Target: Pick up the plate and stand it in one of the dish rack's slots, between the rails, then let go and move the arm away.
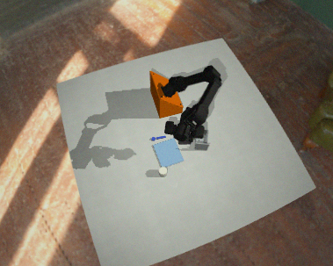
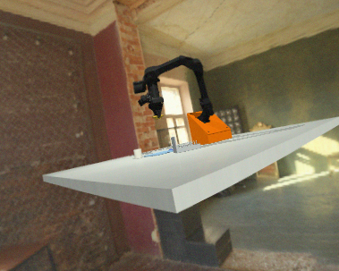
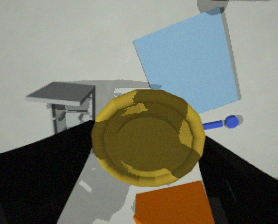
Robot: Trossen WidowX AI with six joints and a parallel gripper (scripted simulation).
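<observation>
The grey dish rack lies 20 mm behind my gripper tip, 150 mm to the left of it and 170 mm below it. The rest, counted from my gripper tip: blue spoon (130 mm behind, 90 mm to the right, 190 mm below); then yellow plate (10 mm above); then small white cup (80 mm ahead, 140 mm to the right, 170 mm below).
</observation>
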